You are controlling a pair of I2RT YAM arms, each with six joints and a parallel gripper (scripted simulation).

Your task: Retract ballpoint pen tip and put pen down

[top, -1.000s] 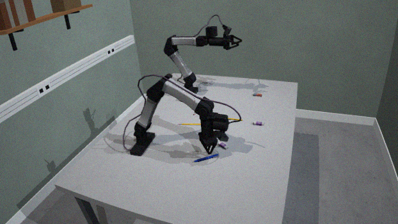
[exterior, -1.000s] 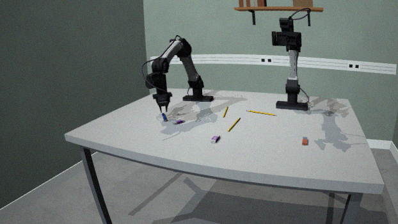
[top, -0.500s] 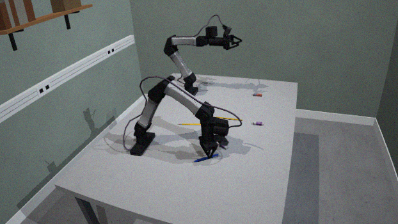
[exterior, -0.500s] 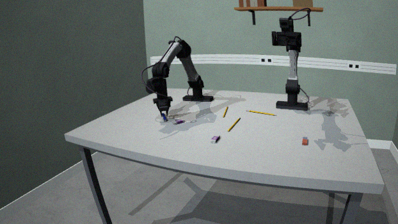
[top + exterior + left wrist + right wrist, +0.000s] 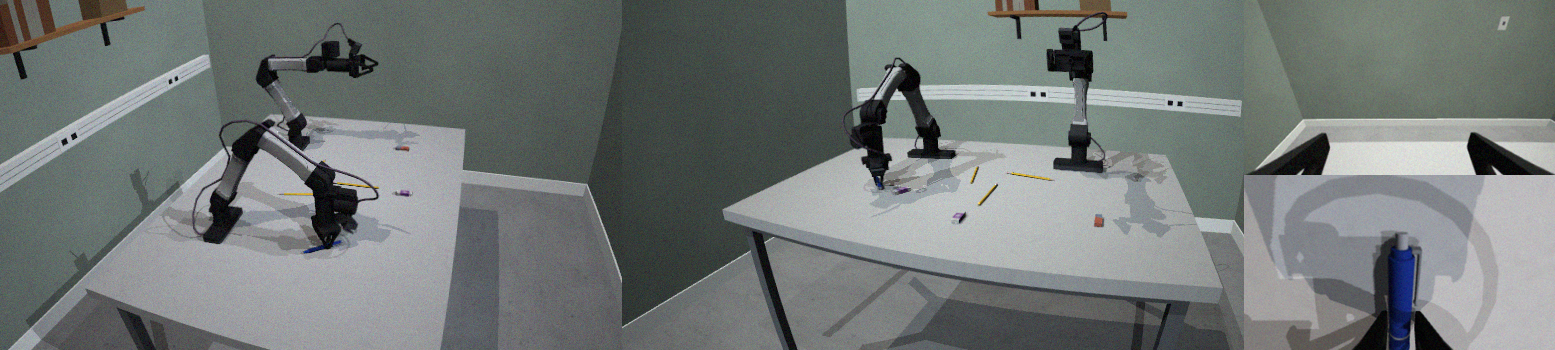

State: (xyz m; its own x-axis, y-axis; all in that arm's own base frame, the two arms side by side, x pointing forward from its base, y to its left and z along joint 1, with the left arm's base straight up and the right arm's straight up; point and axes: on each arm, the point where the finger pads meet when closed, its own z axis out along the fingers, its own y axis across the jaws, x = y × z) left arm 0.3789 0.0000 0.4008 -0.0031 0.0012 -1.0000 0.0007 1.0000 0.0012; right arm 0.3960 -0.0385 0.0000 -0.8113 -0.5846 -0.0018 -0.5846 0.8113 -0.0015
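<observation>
Right now my right hand is 10 mm to the left of the blue ballpoint pen and 10 mm past it.
</observation>
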